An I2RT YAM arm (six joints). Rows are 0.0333 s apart.
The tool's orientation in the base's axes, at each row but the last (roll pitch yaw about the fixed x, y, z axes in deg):
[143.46, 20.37, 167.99]
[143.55, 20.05, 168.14]
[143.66, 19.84, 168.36]
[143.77, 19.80, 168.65]
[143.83, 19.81, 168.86]
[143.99, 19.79, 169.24]
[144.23, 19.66, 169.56]
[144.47, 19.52, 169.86]
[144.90, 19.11, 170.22]
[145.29, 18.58, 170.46]
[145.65, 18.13, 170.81]
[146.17, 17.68, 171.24]
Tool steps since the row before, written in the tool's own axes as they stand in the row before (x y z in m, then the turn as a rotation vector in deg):
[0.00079, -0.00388, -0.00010, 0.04, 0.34, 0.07]
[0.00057, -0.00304, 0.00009, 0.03, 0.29, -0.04]
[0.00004, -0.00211, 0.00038, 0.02, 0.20, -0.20]
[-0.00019, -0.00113, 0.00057, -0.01, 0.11, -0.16]
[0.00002, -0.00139, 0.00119, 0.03, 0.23, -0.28]
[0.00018, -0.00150, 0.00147, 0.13, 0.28, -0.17]
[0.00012, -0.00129, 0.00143, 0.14, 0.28, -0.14]
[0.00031, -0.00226, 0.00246, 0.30, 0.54, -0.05]
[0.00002, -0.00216, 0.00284, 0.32, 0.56, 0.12]
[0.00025, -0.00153, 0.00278, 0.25, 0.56, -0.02]
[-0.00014, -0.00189, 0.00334, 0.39, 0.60, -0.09]
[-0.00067, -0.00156, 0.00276, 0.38, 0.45, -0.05]
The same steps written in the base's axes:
[-0.00063, -0.00311, -0.00237, -0.02, 0.33, 0.12]
[-0.00039, -0.00236, -0.00196, -0.05, 0.23, 0.18]
[0.00018, -0.00154, -0.00148, -0.10, 0.06, 0.26]
[0.00044, -0.00067, -0.00100, -0.06, 0.01, 0.19]
[0.00049, -0.00052, -0.00168, -0.14, 0.05, 0.33]
[0.00046, -0.00044, -0.00201, -0.20, 0.17, 0.24]
[0.00048, -0.00030, -0.00184, -0.20, 0.18, 0.21]
[0.00073, -0.00055, -0.00323, -0.32, 0.47, 0.23]
[0.00111, -0.00033, -0.00338, -0.28, 0.58, 0.11]
[0.00081, 0.00019, -0.00307, -0.26, 0.50, 0.24]
[0.00136, 0.00011, -0.00359, -0.42, 0.52, 0.27]
[0.00162, -0.00001, -0.00281, -0.39, 0.41, 0.16]

